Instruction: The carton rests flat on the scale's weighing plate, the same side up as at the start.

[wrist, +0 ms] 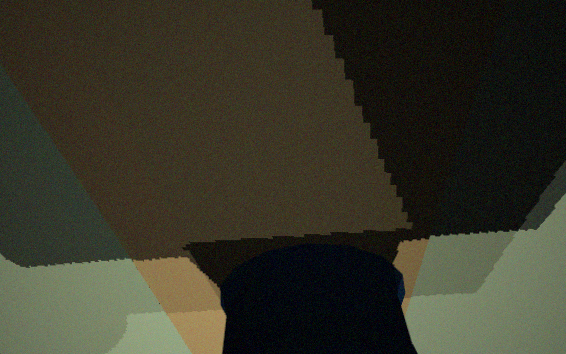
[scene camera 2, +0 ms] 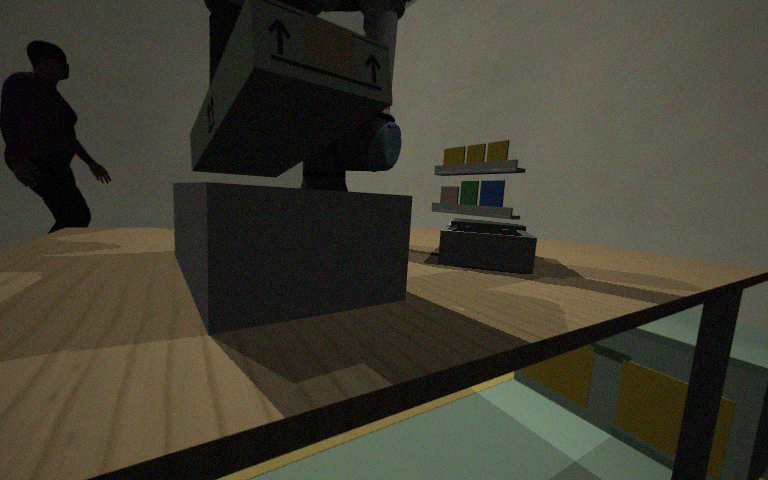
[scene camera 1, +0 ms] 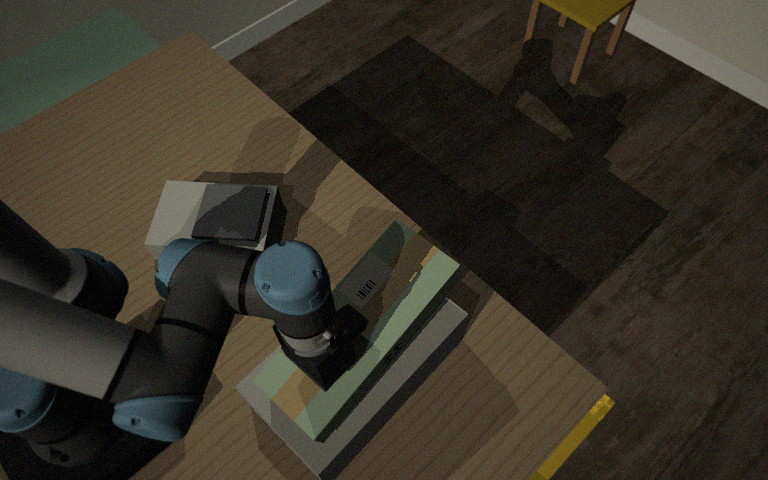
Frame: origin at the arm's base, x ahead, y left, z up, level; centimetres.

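Seen in the pictures: hand at its tool point: [wrist: 309,266]; arm's base at its link origin: [scene camera 1: 80,418].
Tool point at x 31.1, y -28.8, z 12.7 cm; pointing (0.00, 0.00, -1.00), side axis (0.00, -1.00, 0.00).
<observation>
Pixels of each thing's top centre, then the offset from my tool point to it.
- large grey block at its top centre: [scene camera 2: 269,188] [scene camera 1: 355,349] dx +7.3, dy +1.3, dz -8.5 cm
- scale at its top centre: [scene camera 1: 210,209] [scene camera 2: 486,220] dx +10.4, dy +45.7, dz -12.4 cm
The pale green carton [scene camera 1: 379,350] [scene camera 2: 322,62] [wrist: 200,125], with a brown tape band, hangs tilted above a large grey block [scene camera 1: 396,373] [scene camera 2: 305,254]. A gap shows under its near end in scene camera 2; its printed arrows point up. My suction gripper [scene camera 1: 325,367] [wrist: 315,295] is on the carton's top and holds it; the contact face is hidden. The scale [scene camera 1: 175,209] [scene camera 2: 487,251] stands apart from the block, and its dark weighing plate [scene camera 1: 232,212] [scene camera 2: 487,225] bears nothing. The arm partly covers the scale's near edge in scene camera 1.
The arm's elbow and wrist joints [scene camera 1: 291,277] pass close by the scale in scene camera 1. A dark rail [scene camera 2: 396,390] runs along the front in scene camera 2. Wall shelves [scene camera 2: 475,168] show behind the scale. A person [scene camera 2: 42,130] stands at the left. A yellow stool [scene camera 1: 591,11] is far off.
</observation>
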